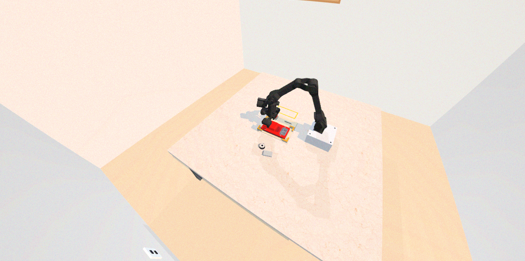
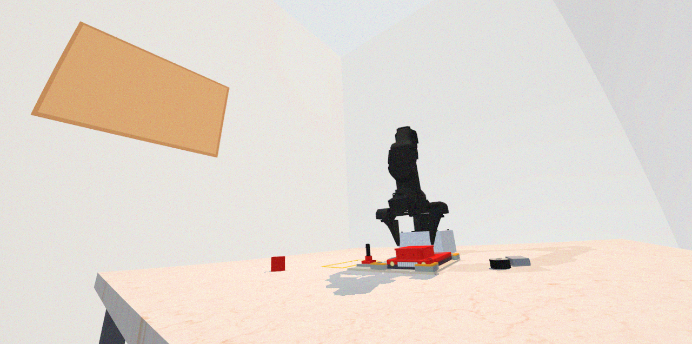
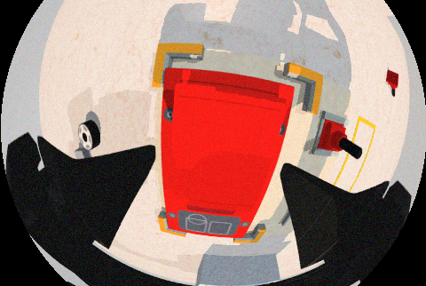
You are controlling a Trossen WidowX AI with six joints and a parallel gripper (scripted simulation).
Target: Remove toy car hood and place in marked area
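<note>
The red hood lies 10 mm below my gripper tip.
</note>
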